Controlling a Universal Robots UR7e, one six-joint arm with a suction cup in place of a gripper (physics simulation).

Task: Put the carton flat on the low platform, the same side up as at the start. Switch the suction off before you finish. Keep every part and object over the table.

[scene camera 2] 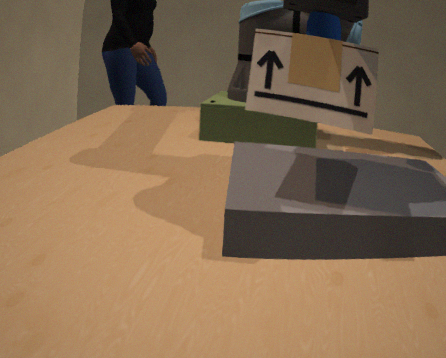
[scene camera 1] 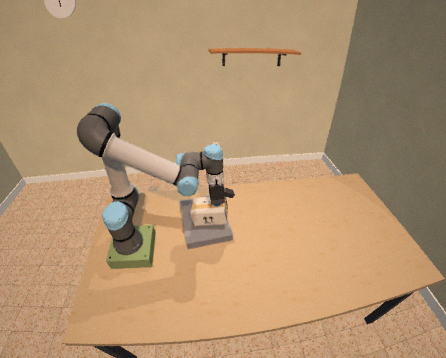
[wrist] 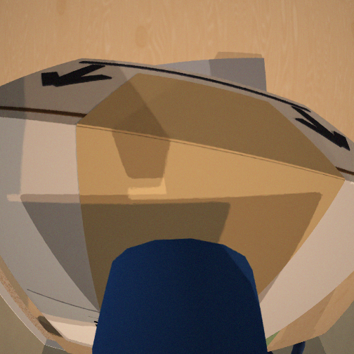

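Pixels of known places: hand at its tool point: (scene camera 2: 321,54) (scene camera 1: 217,205); arm's base at its link origin: (scene camera 1: 128,242).
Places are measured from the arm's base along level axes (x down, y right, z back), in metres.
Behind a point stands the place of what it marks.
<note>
The white carton (scene camera 1: 209,214) {z -0.421, x -0.118, y -0.001 m} (scene camera 2: 310,70) {z -0.508, x -0.103, y -0.032 m} (wrist: 200,160), with a tan tape strip and black arrows, hangs from my suction gripper (scene camera 1: 216,202) {z -0.469, x -0.120, y -0.049 m} (scene camera 2: 324,26) (wrist: 180,300). The blue cup touches its taped top face. The arrows point up. In scene camera 2 the carton is tilted, its right side lower than its left, with a gap between it and the grey low platform (scene camera 1: 212,239) {z -0.422, x 0.027, y 0.038 m} (scene camera 2: 330,235) {z -0.527, x 0.045, y -0.064 m} (wrist: 242,73). In scene camera 1 the carton overlaps the platform from above. The carton hides most of the platform in the wrist view.
The arm's green base block (scene camera 1: 146,247) {z -0.094, x -0.001, y 0.046 m} (scene camera 2: 255,125) {z -0.116, x 0.034, y 0.015 m} stands on the wooden table (scene camera 1: 300,250) {z -0.851, x 0.071, y 0.188 m} (scene camera 2: 125,300) {z -0.624, x 0.071, y 0.103 m} to the left of the platform in scene camera 1. A person (scene camera 2: 131,30) stands beyond the table. An orange wall shelf (scene camera 1: 255,51) is on the back wall.
</note>
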